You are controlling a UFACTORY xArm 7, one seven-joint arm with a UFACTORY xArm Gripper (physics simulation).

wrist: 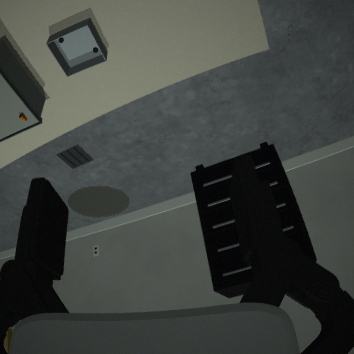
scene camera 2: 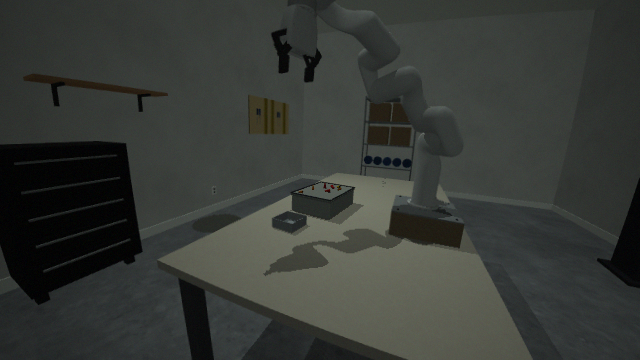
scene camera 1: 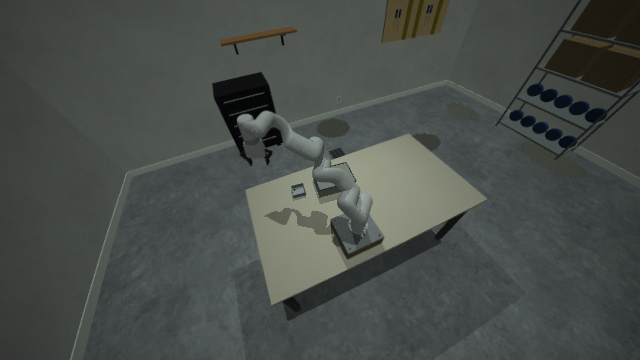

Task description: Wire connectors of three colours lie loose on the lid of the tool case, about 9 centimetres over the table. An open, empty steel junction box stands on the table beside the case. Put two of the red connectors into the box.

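Frame: origin at the arm's base, x left, y back, z up, level; millimetres.
Where they show: gripper, fingertip midpoint: point(wrist: 140, 183) point(scene camera 2: 296, 77) point(scene camera 1: 259, 163); arm's base, origin of the base link: point(scene camera 2: 422, 205) point(scene camera 1: 357, 225).
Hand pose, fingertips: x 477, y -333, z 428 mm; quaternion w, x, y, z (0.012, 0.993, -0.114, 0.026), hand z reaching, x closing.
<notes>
Things, the pixels of their top centre, and the offset from my fingertips. Level surfaces: height alone.
- grey tool case, middle of its top: point(scene camera 2: 324, 189) point(scene camera 1: 333, 174) dx -485, dy -143, dz -433 mm
- orange connector, middle of its top: point(wrist: 22, 119) dx -368, dy -213, dz -425 mm
- open steel junction box, middle of its top: point(wrist: 75, 51) point(scene camera 2: 289, 216) point(scene camera 1: 298, 189) dx -185, dy -147, dz -487 mm
- table, its level: dz -525 mm
The grey tool case point(scene camera 1: 325, 192) point(scene camera 2: 320, 206) stands on the table, partly behind the arm in scene camera 1. On its lid in scene camera 2 lie small red connectors point(scene camera 2: 327, 190) and orange ones point(scene camera 2: 313, 188); the third colour is too small to tell. An orange connector point(wrist: 23, 116) shows near the lid's corner in the wrist view. The open steel junction box point(scene camera 1: 298, 190) point(scene camera 2: 285, 225) point(wrist: 80, 45) stands beside the case; no connector shows inside, two dark round spots do. My gripper point(scene camera 1: 258, 163) point(scene camera 2: 296, 75) point(wrist: 140, 183) is open and empty, high above the case and box.
The table point(scene camera 1: 400, 185) point(scene camera 2: 380, 280) point(wrist: 175, 40) carries the arm's base point(scene camera 1: 357, 240) point(scene camera 2: 425, 227). A black drawer cabinet point(scene camera 1: 245, 92) point(scene camera 2: 75, 200) point(wrist: 215, 215) stands on the floor beyond the table. A wooden wall shelf point(scene camera 1: 259, 36) point(scene camera 2: 95, 86) hangs on the wall.
</notes>
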